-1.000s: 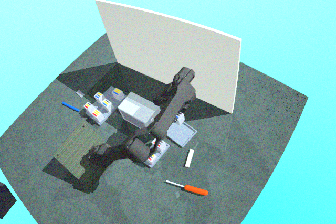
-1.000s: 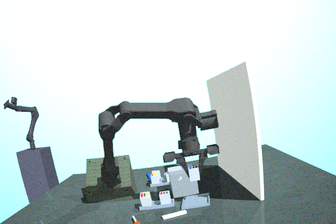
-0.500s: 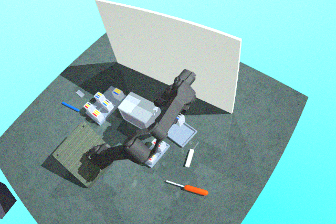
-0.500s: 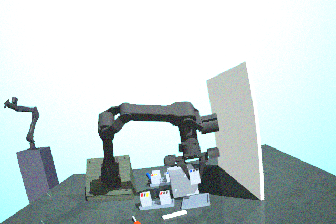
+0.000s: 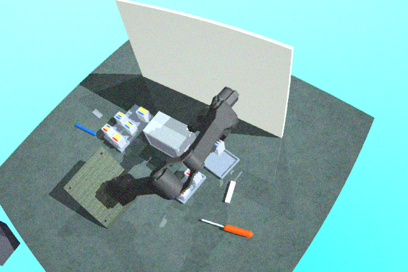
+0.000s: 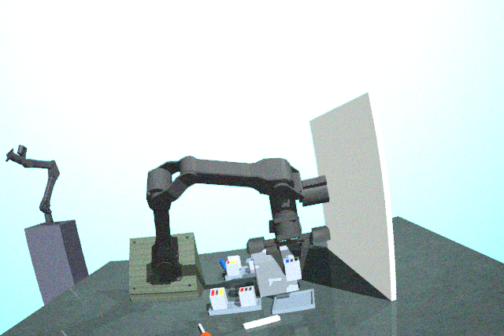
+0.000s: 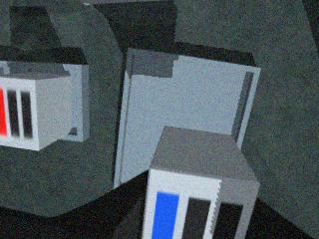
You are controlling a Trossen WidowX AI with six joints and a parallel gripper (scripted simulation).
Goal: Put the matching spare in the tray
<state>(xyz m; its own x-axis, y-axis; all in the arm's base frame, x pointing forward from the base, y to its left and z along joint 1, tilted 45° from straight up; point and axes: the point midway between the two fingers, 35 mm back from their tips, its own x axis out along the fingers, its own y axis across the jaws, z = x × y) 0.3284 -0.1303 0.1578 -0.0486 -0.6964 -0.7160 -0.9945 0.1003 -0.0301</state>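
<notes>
The tray lies 1 cm behind my gripper tip and 8 cm below it. From my gripper tip the other things lie so: spare 2 cm above; then white panel 19 cm ahead, 19 cm to the left, 15 cm above; then mounted unit 4 cm behind, 19 cm to the left, 3 cm below.
</notes>
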